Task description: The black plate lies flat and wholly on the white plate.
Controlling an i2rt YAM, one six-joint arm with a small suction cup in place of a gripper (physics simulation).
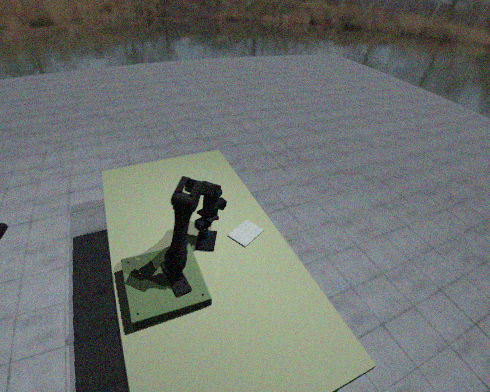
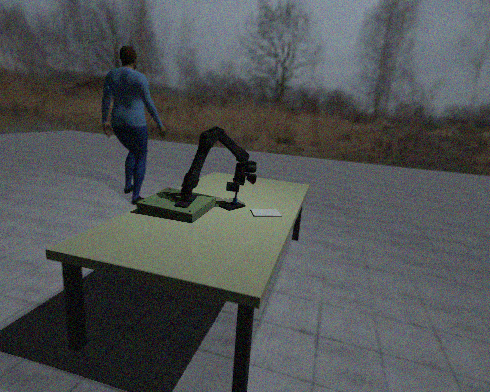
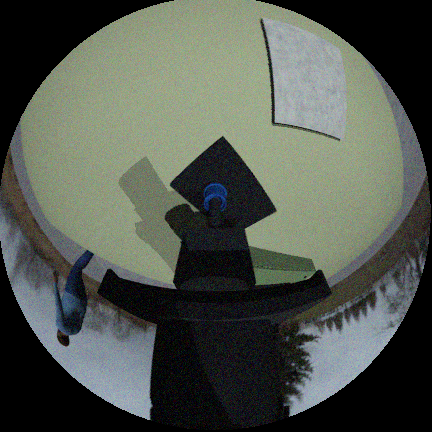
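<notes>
The black plate lies flat on the green table, just in front of the arm's base. The white plate lies flat a short way to its right, apart from it. My suction cup is blue and hangs directly over the black plate, very close to its top or just touching it. Suction is off and the plate rests on the table.
The arm stands on a green base block at the table's left side. A person in blue walks on the paved ground behind the table. The table's right edge is near the white plate.
</notes>
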